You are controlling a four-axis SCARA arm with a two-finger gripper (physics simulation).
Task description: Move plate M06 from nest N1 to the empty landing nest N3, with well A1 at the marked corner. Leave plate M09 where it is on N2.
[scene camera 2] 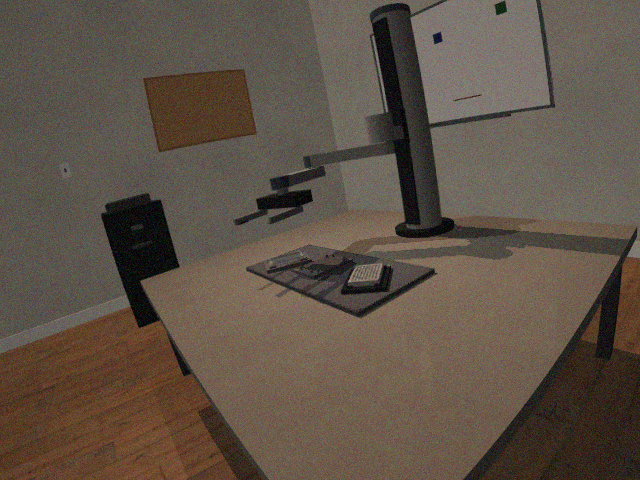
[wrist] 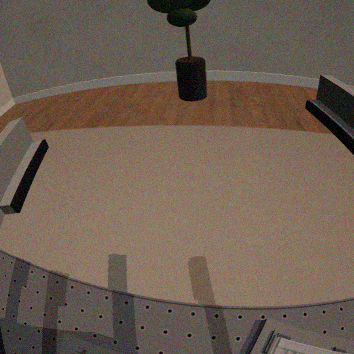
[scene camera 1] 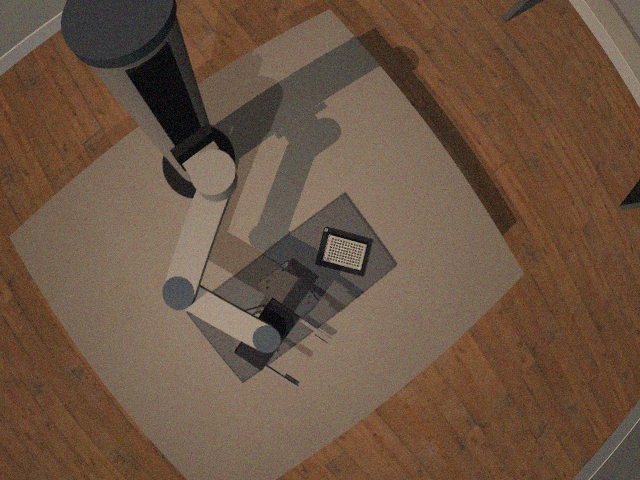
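A cream plate with dark wells (scene camera 1: 345, 252) (scene camera 2: 366, 274) sits in a black nest (scene camera 1: 365, 266) (scene camera 2: 387, 281) at one end of the grey board. A pale plate (scene camera 2: 287, 260) (wrist: 306, 348) sits at the board's other end; the arm hides it in scene camera 1. Between them is an empty nest (scene camera 1: 277, 284) (scene camera 2: 330, 259) with small posts, partly shadowed. Plate and nest labels are not readable. My gripper (scene camera 1: 307, 359) (scene camera 2: 253, 222) (wrist: 179, 99) is open and empty, high above the board's pale-plate end, its fingers reaching past the board's edge.
The perforated grey board (scene camera 1: 343, 206) (scene camera 2: 356, 307) (wrist: 170, 327) lies on the beige table (scene camera 1: 413, 335) (scene camera 2: 387, 387) (wrist: 175, 200). The arm's column (scene camera 2: 413, 129) stands at the table's back. A dark cabinet (scene camera 2: 139, 248) and a potted plant (wrist: 191, 79) stand beyond the table.
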